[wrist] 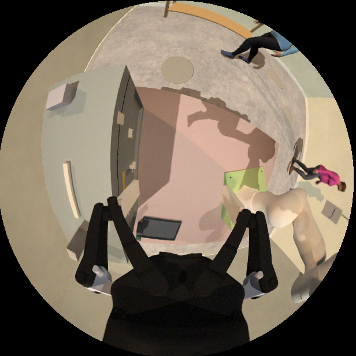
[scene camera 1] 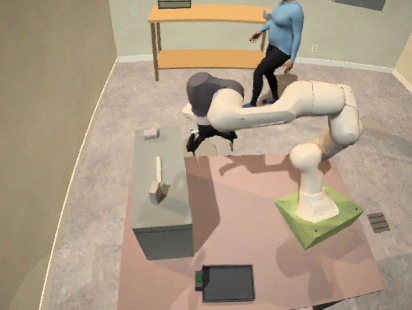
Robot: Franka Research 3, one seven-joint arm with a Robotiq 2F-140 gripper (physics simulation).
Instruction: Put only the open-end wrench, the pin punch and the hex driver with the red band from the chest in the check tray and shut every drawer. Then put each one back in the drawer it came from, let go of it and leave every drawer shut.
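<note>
The grey chest stands along the left of the table. Its drawer fronts, with small pale handles, are seen at a steep slant in the wrist view; no drawer visibly stands out, but their lower part is partly hidden by a finger. The dark check tray lies near the table's front edge and looks empty. The open-end wrench, pin punch and red-banded hex driver do not show. My gripper is open and empty, high above the table's far edge, to the right of the chest's far end.
A hammer and a small pale block lie on the chest top. My arm's green base is on the right of the pinkish table. A person in blue stands by the orange shelf behind.
</note>
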